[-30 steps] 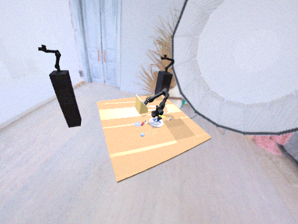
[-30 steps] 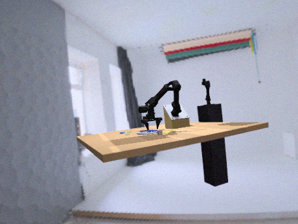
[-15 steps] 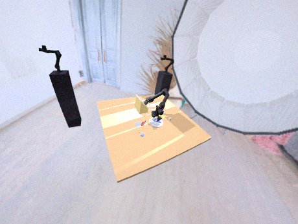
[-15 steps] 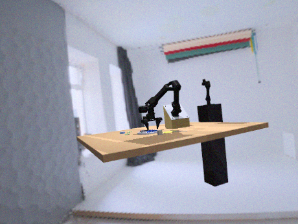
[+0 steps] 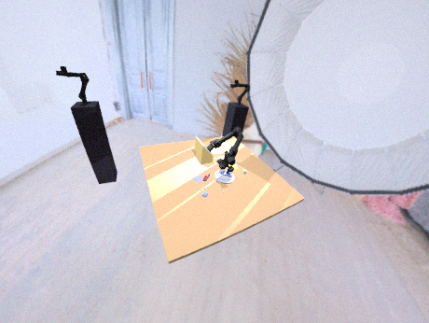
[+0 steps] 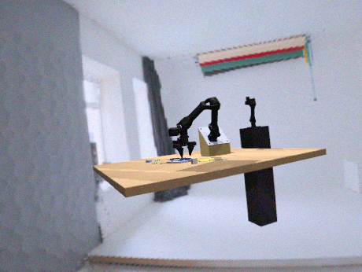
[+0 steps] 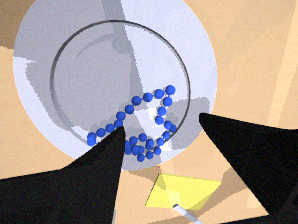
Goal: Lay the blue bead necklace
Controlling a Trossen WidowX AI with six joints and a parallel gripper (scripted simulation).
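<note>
The round bead board is 4 cm ahead of my gripper tip, 1 cm to the right of it and 2 cm below it. Round my gripper tip: yellow flat piece 9 cm behind, 15 cm to the left, 3 cm below; red-and-grey object 1 cm ahead, 19 cm to the right, 2 cm below; white cylinder 4 cm ahead, 23 cm to the left, 1 cm below.
</note>
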